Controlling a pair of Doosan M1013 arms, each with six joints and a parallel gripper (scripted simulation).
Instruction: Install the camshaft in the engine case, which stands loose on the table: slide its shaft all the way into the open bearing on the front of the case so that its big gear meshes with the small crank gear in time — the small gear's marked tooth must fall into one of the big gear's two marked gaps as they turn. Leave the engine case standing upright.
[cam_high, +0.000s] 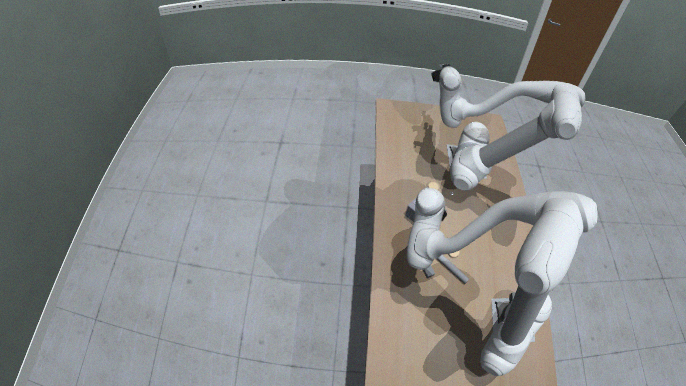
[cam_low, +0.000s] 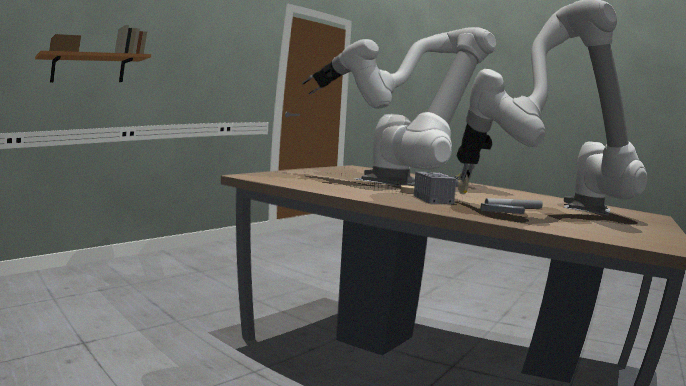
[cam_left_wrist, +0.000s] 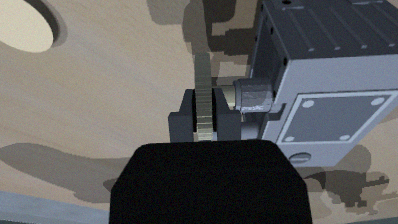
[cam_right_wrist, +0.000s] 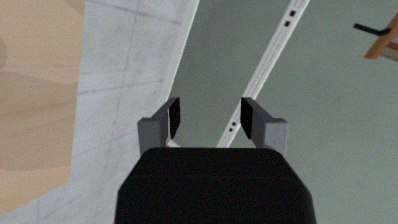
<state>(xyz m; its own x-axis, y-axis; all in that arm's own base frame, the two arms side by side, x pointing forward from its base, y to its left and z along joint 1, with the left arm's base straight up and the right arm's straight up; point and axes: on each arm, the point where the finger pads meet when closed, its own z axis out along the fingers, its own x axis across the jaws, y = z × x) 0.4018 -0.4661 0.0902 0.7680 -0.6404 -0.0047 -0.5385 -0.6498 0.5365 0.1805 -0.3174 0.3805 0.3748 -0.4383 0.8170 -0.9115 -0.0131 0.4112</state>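
My left hand is 60 mm past the crank gear, 40 mm to the left of it and 30 mm above it. Round my left hand: pale wooden piece: 60 mm behind, 230 mm to the right, 80 mm below; flat grey bar: 70 mm ahead, 160 mm to the left, 80 mm below.
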